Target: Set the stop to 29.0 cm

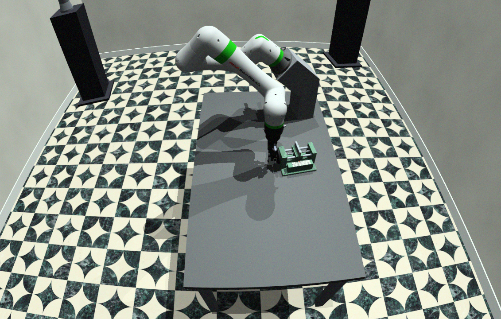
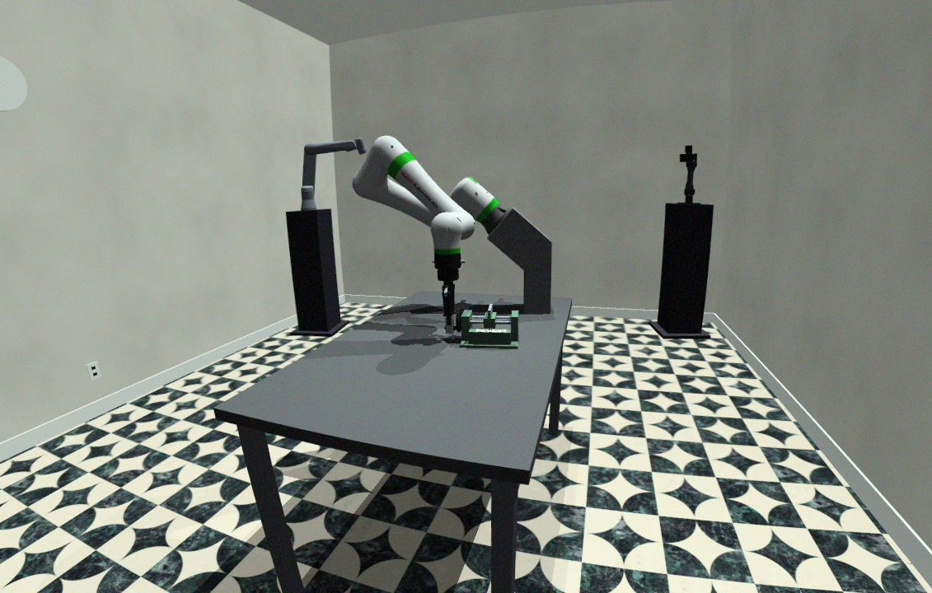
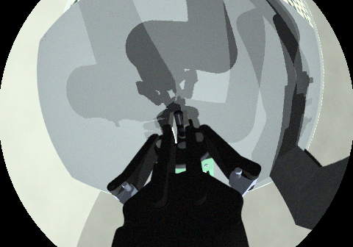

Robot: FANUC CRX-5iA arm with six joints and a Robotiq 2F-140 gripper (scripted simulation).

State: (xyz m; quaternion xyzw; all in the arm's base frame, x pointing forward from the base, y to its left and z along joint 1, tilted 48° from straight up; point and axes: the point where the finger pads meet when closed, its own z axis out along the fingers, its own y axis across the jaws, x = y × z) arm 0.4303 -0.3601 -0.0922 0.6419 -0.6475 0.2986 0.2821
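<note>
My gripper is now 2 cm to the right of the black handwheel and 1 cm above it. Round my hand: green stop fixture 2 cm ahead, 15 cm to the left, 3 cm above.
</note>
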